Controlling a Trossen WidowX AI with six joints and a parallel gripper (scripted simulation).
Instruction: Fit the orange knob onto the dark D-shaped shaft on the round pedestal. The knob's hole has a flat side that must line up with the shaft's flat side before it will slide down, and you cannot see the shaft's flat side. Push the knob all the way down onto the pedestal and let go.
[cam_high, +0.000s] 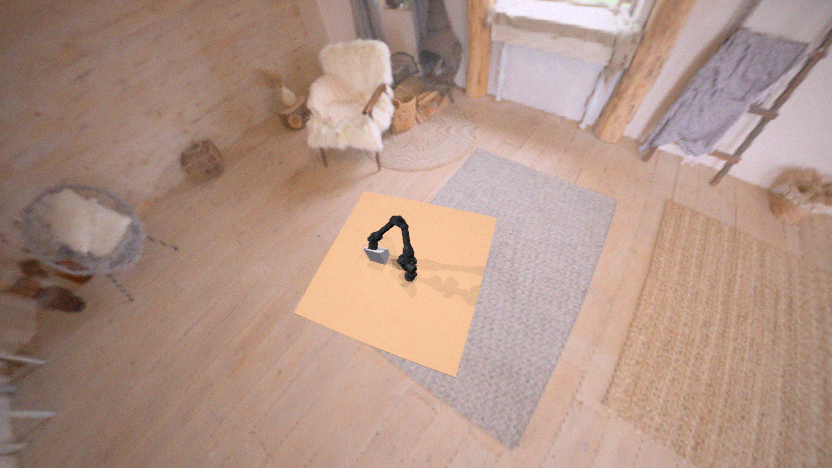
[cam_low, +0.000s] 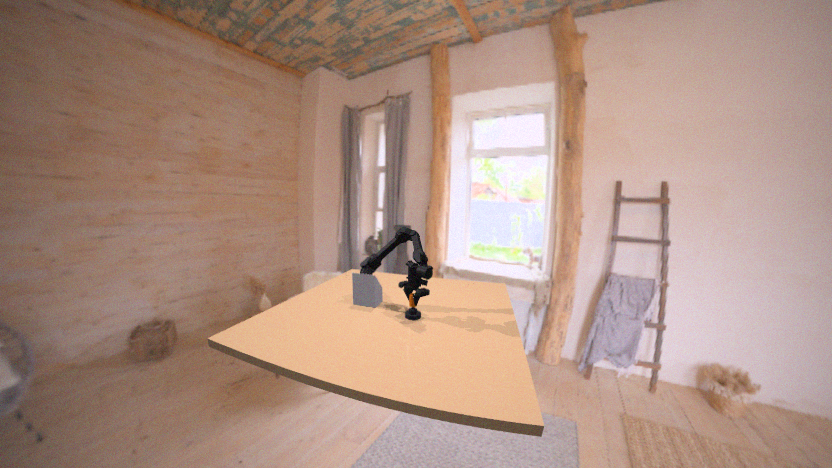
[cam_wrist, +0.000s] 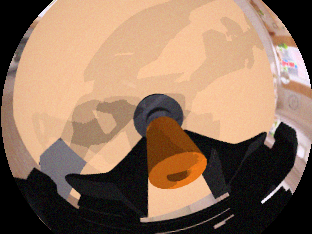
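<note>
Right now the orange knob is 20 mm above my gripper tip. From my gripper tip the other things lie so: dark round pedestal 40 mm below.
</note>
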